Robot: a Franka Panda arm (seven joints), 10 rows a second.
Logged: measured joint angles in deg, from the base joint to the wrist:
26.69 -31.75 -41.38 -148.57 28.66 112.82 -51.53
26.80 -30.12 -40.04 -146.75 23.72 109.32 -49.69
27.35 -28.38 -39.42 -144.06 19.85 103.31 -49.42
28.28 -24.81 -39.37 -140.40 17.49 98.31 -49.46
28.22 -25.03 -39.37 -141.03 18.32 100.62 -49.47
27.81 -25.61 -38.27 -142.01 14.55 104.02 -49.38
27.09 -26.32 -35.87 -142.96 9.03 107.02 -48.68
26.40 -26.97 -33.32 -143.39 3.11 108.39 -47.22
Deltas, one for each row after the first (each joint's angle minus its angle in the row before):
0.11 1.63 1.34 1.82 -4.94 -3.50 1.84
0.55 1.74 0.62 2.69 -3.87 -6.01 0.27
0.93 3.57 0.05 3.66 -2.36 -5.00 -0.04
-0.06 -0.22 0.00 -0.63 0.83 2.31 -0.01
-0.41 -0.58 1.10 -0.98 -3.77 3.40 0.09
-0.72 -0.71 2.40 -0.95 -5.52 3.00 0.70
-0.69 -0.65 2.55 -0.43 -5.92 1.37 1.46

